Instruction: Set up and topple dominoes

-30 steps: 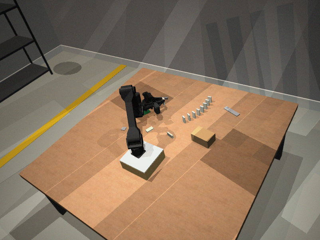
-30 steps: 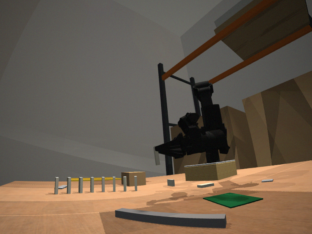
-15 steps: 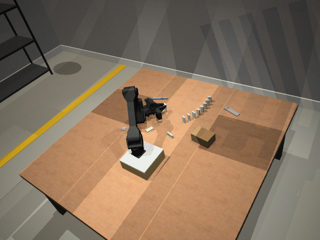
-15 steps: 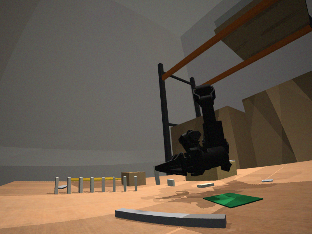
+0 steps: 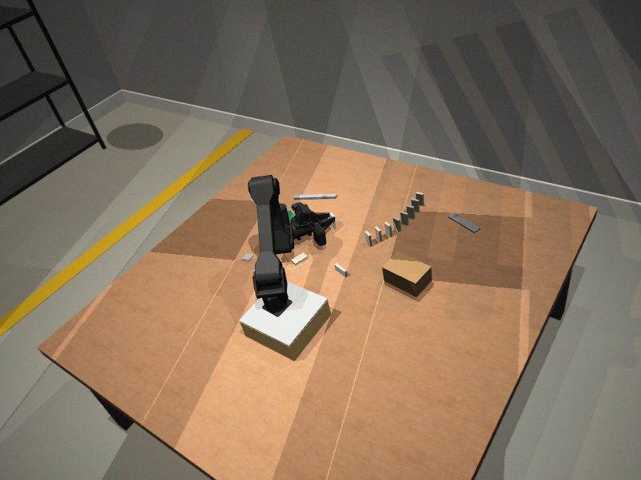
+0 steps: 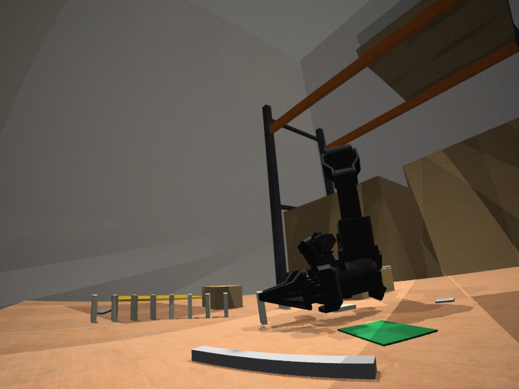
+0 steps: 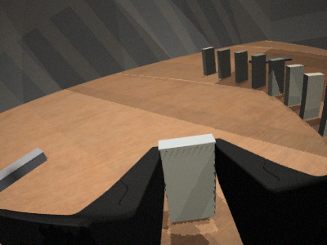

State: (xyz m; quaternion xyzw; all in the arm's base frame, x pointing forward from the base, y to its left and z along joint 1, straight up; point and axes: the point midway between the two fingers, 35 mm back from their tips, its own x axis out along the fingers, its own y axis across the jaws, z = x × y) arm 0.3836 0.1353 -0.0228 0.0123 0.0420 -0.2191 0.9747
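My gripper tip is 9 cm short of the long grey bar, 17 cm to the right of it and 4 cm above it. Also, from my gripper tip: cardboard box (9 cm behind, 35 cm to the right, 2 cm below); green flat tile (6 cm behind, 17 cm to the left, 5 cm below); small grey tile (27 cm behind, 17 cm to the left, 5 cm below).
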